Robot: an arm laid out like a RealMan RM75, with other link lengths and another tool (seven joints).
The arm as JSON. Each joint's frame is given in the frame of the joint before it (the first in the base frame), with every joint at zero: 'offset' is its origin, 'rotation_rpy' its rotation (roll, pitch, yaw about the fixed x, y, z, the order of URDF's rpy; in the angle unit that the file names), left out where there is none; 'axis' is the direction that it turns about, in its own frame. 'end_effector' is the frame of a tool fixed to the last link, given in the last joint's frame.
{
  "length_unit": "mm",
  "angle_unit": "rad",
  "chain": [
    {
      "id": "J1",
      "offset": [
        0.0,
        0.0,
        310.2
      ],
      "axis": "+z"
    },
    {
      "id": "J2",
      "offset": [
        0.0,
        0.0,
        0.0
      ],
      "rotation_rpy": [
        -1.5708,
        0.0,
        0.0
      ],
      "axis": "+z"
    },
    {
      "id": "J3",
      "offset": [
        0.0,
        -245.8,
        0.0
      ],
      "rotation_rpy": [
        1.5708,
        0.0,
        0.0
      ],
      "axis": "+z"
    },
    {
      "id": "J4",
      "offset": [
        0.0,
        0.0,
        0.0
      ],
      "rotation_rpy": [
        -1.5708,
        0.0,
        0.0
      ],
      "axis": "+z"
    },
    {
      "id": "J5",
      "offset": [
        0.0,
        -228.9,
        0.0
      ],
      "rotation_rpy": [
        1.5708,
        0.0,
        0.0
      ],
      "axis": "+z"
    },
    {
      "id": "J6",
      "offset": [
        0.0,
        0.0,
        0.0
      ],
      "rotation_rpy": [
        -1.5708,
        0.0,
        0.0
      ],
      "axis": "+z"
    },
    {
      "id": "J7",
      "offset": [
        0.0,
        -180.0,
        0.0
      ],
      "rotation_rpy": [
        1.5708,
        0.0,
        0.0
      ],
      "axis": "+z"
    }
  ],
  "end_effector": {
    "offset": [
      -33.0,
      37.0,
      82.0
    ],
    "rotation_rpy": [
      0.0,
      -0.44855,
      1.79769
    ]
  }
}
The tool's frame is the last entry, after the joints.
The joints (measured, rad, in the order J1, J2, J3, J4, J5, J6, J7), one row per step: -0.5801 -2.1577 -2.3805 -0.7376 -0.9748 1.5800 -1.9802; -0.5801 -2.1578 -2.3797 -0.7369 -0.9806 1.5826 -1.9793; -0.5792 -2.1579 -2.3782 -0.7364 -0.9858 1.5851 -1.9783; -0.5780 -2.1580 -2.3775 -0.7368 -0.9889 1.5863 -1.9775; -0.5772 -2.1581 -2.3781 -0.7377 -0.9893 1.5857 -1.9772; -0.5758 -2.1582 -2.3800 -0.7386 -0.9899 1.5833 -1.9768; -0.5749 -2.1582 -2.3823 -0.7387 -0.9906 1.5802 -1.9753; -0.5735 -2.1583 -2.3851 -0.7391 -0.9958 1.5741 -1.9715; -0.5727 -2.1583 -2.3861 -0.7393 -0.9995 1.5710 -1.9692; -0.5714 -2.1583 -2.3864 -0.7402 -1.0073 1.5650 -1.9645; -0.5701 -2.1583 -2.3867 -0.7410 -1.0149 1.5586 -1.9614; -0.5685 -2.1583 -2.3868 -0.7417 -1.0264 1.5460 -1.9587; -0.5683 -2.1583 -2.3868 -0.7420 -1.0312 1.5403 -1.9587; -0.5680 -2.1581 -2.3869 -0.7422 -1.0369 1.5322 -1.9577
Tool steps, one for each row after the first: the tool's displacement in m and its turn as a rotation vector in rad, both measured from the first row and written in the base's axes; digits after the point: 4 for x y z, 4 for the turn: 0.0015 -0.0002 0.0003 -0.0001 -0.0061 -0.0018; 0.0026 -0.0007 0.0006 -0.0008 -0.0112 -0.0032; 0.0031 -0.0009 0.0008 -0.0002 -0.0140 -0.0038; 0.0029 -0.0006 0.0010 0.0016 -0.0140 -0.0033; 0.0024 0.0002 0.0012 0.0059 -0.0139 -0.0009; 0.0018 0.0013 0.0014 0.0109 -0.0139 0.0010; 0.0017 0.0036 0.0019 0.0219 -0.0161 0.0024; 0.0018 0.0048 0.0022 0.0278 -0.0178 0.0027; 0.0022 0.0071 0.0027 0.0389 -0.0208 0.0016; 0.0025 0.0095 0.0032 0.0496 -0.0236 0.0022; 0.0029 0.0137 0.0039 0.0668 -0.0270 0.0059; 0.0032 0.0157 0.0041 0.0740 -0.0284 0.0082; 0.0033 0.0183 0.0045 0.0839 -0.0291 0.0108
